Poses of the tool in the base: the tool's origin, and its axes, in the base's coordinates. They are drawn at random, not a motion.
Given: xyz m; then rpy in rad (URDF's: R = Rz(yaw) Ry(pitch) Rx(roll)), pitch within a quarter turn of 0, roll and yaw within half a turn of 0.
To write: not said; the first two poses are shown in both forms.
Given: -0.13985 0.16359 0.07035 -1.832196 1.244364 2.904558
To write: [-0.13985 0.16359 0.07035], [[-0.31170 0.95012 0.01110], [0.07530 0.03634 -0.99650], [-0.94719 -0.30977 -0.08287]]
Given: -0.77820 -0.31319 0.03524 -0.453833 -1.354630 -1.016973
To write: [-0.77820 -0.31319 0.03524], [[0.11281 0.98964 -0.08882], [-0.18243 0.10850 0.97721], [0.97673 -0.09403 0.19277]]
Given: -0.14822 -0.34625 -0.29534 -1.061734 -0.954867 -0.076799
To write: [-0.14822 -0.34625 -0.29534], [[0.57601 0.74803 -0.32963], [-0.04432 0.43124 0.90115], [0.81624 -0.50446 0.28156]]
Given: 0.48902 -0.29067 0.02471 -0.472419 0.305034 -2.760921
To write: [0.48902 -0.29067 0.02471], [[-0.88556 0.45773 -0.07922], [-0.35439 -0.77595 -0.52183], [-0.30033 -0.43404 0.84936]]
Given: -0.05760 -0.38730 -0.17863 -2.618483 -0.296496 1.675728
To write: [-0.05760 -0.38730 -0.17863], [[-0.10017 0.84622 -0.52334], [0.95111 0.23589 0.19938], [0.29217 -0.47778 -0.82847]]
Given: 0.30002 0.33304 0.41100 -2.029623 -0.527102 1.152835
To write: [0.30002 0.33304 0.41100], [[0.35080 0.58783 -0.72896], [0.78987 0.23241 0.56753], [0.50303 -0.77488 -0.38278]]
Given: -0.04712 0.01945 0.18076 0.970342 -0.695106 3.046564
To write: [-0.04712 0.01945 0.18076], [[-0.76452 0.47244 0.43853], [0.07287 -0.61261 0.78702], [0.64047 0.63365 0.43393]]
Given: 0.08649 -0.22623 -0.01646 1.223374 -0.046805 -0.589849
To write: [0.08649 -0.22623 -0.01646], [[0.83011 0.15283 -0.53624], [-0.55563 0.30741 -0.77251], [0.04679 0.93922 0.34010]]
